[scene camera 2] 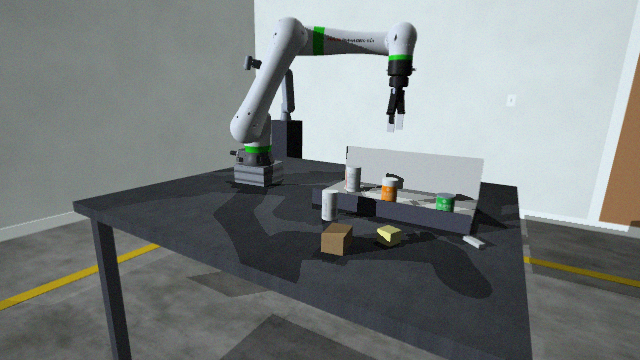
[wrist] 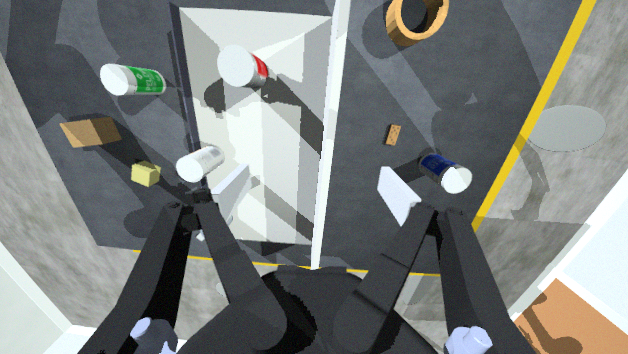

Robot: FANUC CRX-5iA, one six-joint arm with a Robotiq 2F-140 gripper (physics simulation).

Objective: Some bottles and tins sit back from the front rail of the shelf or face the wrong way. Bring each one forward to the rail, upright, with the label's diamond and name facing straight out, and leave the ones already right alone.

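Where they show: gripper, fingertip midpoint: [scene camera 2: 394, 130] [wrist: 314, 176]; arm's base, origin of the base link: [scene camera 2: 259, 162].
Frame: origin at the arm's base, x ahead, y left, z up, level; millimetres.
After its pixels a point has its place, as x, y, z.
My gripper [scene camera 2: 395, 124] {605, 185, 185} [wrist: 314, 176] {605, 185, 185} is open and empty, fingers down, high above the shelf [scene camera 2: 420, 216] {823, -75, -61} [wrist: 176, 65] {515, -106, -28}. A white bottle [scene camera 2: 353, 180] {518, 14, -7} [wrist: 239, 66] {504, 45, 44} with a red label stands upright back from the rail; its red shows at the left edge in the scene view. An orange-labelled bottle [scene camera 2: 389, 192] {711, -77, 0} [wrist: 200, 164] {685, -31, 39} stands upright near the rail, diamond facing out. A green tin [scene camera 2: 445, 203] {892, -63, -5} stands upright toward the right end, label facing out; I cannot make it out in the wrist view. A white bottle with a green label [scene camera 2: 329, 206] {572, -232, -40} [wrist: 134, 80] {554, -182, -9} stands on the table before the shelf.
A brown block [scene camera 2: 336, 240] {720, -419, -51} [wrist: 91, 132] {689, -349, -40}, a yellow block [scene camera 2: 389, 235] {808, -288, -58} [wrist: 145, 173] {784, -242, -52} and a white bar [scene camera 2: 473, 242] {995, -132, -81} lie before the shelf. Behind its tall back panel [scene camera 2: 415, 170] {698, 208, 29} [wrist: 327, 125] {560, 194, 102} are a blue-labelled bottle [wrist: 444, 171] {620, 472, 5}, a wooden ring [wrist: 400, 36] {390, 310, -55} and a small block [wrist: 393, 135] {578, 374, -82}.
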